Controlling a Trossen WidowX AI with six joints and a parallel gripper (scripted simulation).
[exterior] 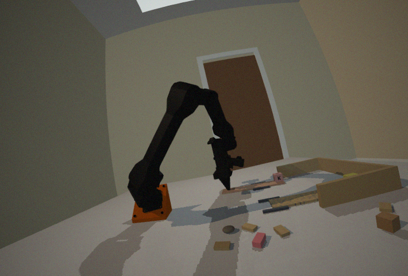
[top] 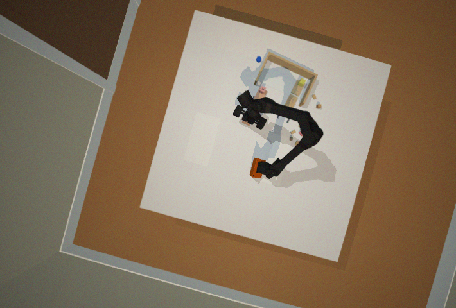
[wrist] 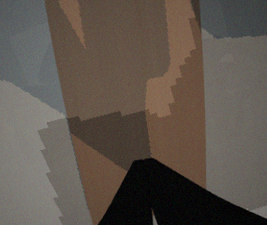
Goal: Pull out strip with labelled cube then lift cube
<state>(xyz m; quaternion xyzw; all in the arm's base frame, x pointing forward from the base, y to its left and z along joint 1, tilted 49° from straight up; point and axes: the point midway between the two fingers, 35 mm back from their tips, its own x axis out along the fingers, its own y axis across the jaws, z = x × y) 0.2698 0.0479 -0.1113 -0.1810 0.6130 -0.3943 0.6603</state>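
My gripper tip is 190 mm short of the labelled cube, 60 mm to the left of it and 20 mm below it. From my gripper tip the other things lie so: dark pebble: 290 mm to the right, 70 mm behind; then brown cube: 420 mm to the right, 160 mm ahead; then pink block: 340 mm to the right, 20 mm behind.
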